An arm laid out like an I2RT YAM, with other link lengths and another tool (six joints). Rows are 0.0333 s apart.
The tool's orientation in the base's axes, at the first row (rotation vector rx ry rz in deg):
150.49, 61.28, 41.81
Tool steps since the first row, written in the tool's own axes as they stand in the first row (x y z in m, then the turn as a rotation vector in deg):
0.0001, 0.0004, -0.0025, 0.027, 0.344, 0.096
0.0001, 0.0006, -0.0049, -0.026, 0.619, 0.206
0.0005, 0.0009, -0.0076, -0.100, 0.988, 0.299
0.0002, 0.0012, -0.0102, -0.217, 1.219, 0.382
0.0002, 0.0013, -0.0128, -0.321, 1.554, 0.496
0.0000, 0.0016, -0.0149, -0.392, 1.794, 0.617
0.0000, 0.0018, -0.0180, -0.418, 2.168, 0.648
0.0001, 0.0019, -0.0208, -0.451, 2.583, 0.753
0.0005, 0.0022, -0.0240, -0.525, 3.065, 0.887
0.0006, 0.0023, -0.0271, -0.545, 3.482, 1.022
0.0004, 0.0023, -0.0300, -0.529, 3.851, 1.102
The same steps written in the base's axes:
-0.0010, -0.0002, 0.0023, 0.271, -0.228, 0.055
-0.0021, -0.0003, 0.0044, 0.459, -0.462, 0.043
-0.0031, -0.0002, 0.0070, 0.682, -0.778, 0.073
-0.0045, -0.0006, 0.0092, 0.791, -1.026, 0.045
-0.0058, -0.0007, 0.0115, 0.985, -1.339, 0.034
-0.0068, -0.0010, 0.0133, 1.147, -1.561, -0.007
-0.0083, -0.0011, 0.0160, 1.370, -1.846, 0.096
-0.0096, -0.0011, 0.0185, 1.651, -2.167, 0.147
-0.0108, -0.0010, 0.0215, 1.962, -2.564, 0.184
-0.0123, -0.0010, 0.0242, 2.268, -2.877, 0.216
-0.0140, -0.0011, 0.0266, 2.539, -3.129, 0.289

